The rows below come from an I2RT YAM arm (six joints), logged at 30 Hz.
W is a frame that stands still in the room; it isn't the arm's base.
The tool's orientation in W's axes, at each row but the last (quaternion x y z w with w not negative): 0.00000 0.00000 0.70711 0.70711; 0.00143 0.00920 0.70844 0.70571; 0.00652 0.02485 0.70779 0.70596; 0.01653 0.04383 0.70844 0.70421; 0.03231 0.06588 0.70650 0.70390; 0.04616 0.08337 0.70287 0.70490; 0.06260 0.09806 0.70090 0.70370; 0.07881 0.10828 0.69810 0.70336; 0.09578 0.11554 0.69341 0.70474; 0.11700 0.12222 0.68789 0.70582; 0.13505 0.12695 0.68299 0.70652; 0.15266 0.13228 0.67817 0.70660; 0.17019 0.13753 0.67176 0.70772
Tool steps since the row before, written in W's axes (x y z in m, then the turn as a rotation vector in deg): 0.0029 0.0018 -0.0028 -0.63 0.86 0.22; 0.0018 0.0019 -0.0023 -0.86 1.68 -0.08; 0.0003 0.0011 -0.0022 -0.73 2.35 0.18; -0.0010 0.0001 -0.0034 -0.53 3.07 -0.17; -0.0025 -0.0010 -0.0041 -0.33 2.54 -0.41; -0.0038 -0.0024 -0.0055 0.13 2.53 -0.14; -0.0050 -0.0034 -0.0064 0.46 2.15 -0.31; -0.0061 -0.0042 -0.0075 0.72 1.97 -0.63; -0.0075 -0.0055 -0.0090 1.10 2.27 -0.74; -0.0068 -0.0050 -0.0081 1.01 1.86 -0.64; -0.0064 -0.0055 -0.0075 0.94 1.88 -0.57; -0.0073 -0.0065 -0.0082 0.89 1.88 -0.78; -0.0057 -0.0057 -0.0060 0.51 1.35 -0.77
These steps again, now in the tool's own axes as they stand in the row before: 0.0018 -0.0029 -0.0028 0.86 0.63 0.22; 0.0019 -0.0018 -0.0023 1.68 0.85 -0.07; 0.0012 -0.0004 -0.0022 2.35 0.73 0.21; 0.0002 0.0007 -0.0035 3.08 0.50 -0.10; -0.0008 0.0019 -0.0044 2.56 0.27 -0.33; -0.0021 0.0027 -0.0062 2.53 -0.13 0.02; -0.0031 0.0034 -0.0075 2.16 -0.50 -0.09; -0.0039 0.0039 -0.0090 2.00 -0.83 -0.34; -0.0053 0.0044 -0.0110 2.30 -1.22 -0.32; -0.0051 0.0036 -0.0099 1.89 -1.12 -0.26; -0.0058 0.0031 -0.0092 1.91 -1.03 -0.22; -0.0070 0.0032 -0.0102 1.90 -1.06 -0.43; -0.0062 0.0024 -0.0075 1.35 -0.74 -0.56
